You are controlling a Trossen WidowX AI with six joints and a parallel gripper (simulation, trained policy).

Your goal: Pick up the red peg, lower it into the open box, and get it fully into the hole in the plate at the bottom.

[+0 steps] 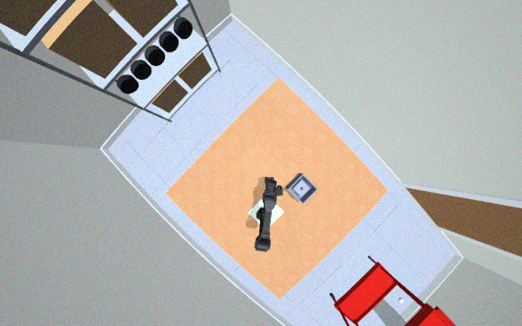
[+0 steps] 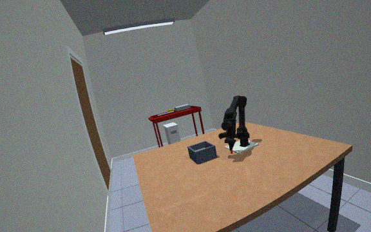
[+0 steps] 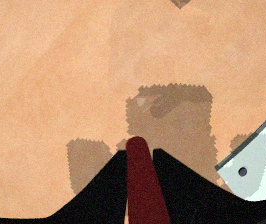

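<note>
The plate lies 20 cm to the right of my gripper tip, 12 cm ahead of it and 1 cm below it. Round my gripper tip: dark grey box (20 cm to the right, 12 cm ahead, 3 cm below); red peg (2 cm above, 1 cm behind).
</note>
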